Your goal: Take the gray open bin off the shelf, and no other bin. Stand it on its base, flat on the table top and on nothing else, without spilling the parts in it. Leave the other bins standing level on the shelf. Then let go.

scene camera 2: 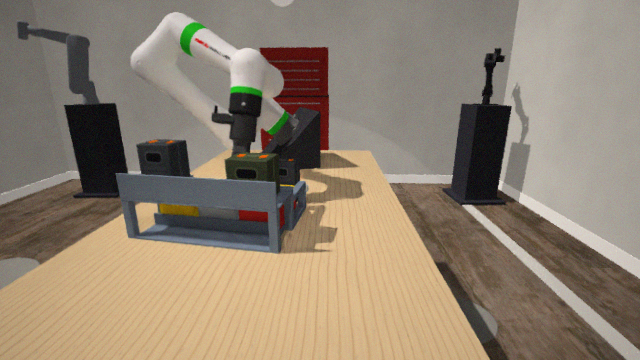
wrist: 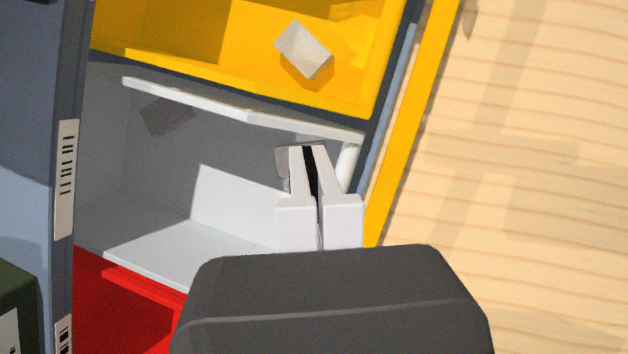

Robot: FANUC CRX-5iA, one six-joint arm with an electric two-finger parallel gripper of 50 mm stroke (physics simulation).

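Places are measured from the arm's base along level axes (x ahead, y left, z up), in metres.
Where they show: gripper, between the fingertips: (wrist: 307, 168); arm's base, origin of its link: (scene camera 2: 289, 133).
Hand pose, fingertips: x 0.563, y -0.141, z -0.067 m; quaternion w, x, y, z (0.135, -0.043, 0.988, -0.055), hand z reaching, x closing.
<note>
Things, the pixels of their top centre, and the offset from my fingertips. Level surfaces: height alone.
- gray open bin, centre of its top: (wrist: 161, 194) (scene camera 2: 230, 188) dy +0.019, dx +0.071, dz +0.008 m
- yellow bin, centre of its top: (scene camera 2: 193, 186) dy -0.090, dx +0.048, dz +0.008 m
- red bin, centre of its top: (scene camera 2: 268, 191) dy +0.128, dx +0.097, dz +0.008 m
- dark gray block, centre of its top: (wrist: 161, 114) dy -0.015, dx +0.110, dz -0.049 m
- green box, centre of its top: (scene camera 2: 252, 155) dy +0.109, dx +0.192, dz +0.126 m
- yellow strip, centre of its top: (wrist: 363, 251) dy +0.041, dx -0.029, dz -0.008 m
- wooden table top, height of its surface: dz -0.073 m
The gray open bin (scene camera 2: 219, 213) (wrist: 145, 170) sits on the shelf (scene camera 2: 200, 190) (wrist: 72, 55) between the yellow bin (scene camera 2: 178, 210) (wrist: 165, 30) and the red bin (scene camera 2: 253, 216) (wrist: 115, 300). In the wrist view a dark gray block (wrist: 167, 117) lies inside it, and another block (wrist: 282, 161) shows partly behind the fingers. My gripper (wrist: 307, 168) is shut over the gray bin's front end, its black pads together. The bin's white front wall (wrist: 347, 167) shows to the right of the fingertips, with none of it visible between the pads. In the scene view the fingertips are hidden behind the green box.
A green box (scene camera 2: 252, 167) (wrist: 15, 287) and a dark box (scene camera 2: 162, 157) stand on top of the shelf unit at the near side. Another dark box (scene camera 2: 288, 172) shows behind the green one. A yellow strip (wrist: 420, 100) borders the shelf front, beside the wooden table top (scene camera 2: 225, 300) (wrist: 550, 200).
</note>
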